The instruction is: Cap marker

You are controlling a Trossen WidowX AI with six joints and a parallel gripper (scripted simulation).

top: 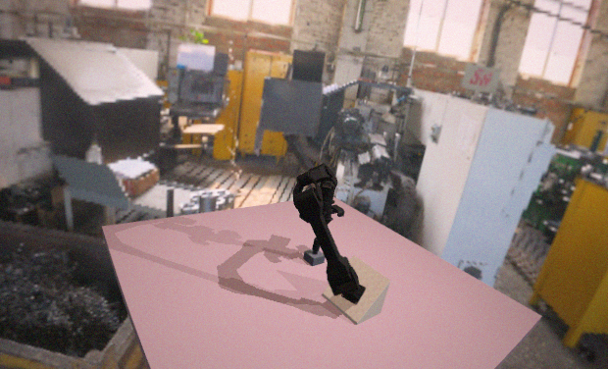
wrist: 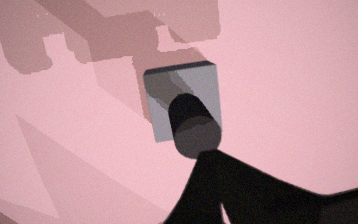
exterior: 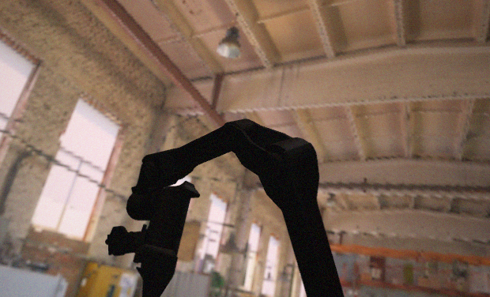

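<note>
Right now my gripper tip is 50 mm above the cap. Also, from my gripper tip: holder block (110 mm below).
</note>
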